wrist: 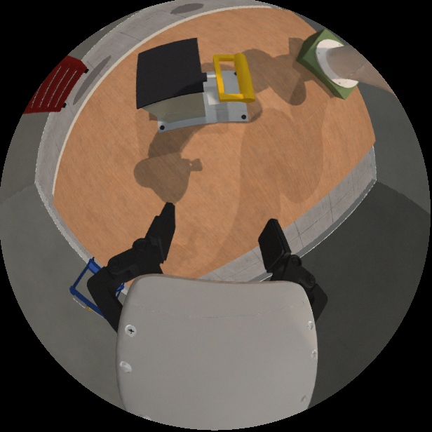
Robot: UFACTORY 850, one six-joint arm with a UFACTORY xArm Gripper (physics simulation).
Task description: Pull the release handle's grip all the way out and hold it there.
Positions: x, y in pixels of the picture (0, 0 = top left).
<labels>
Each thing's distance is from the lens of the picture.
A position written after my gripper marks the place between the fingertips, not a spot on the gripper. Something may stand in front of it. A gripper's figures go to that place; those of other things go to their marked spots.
my gripper [221, 222]: 0.12 m
grey base plate [215, 111]: 0.37 m
</labels>
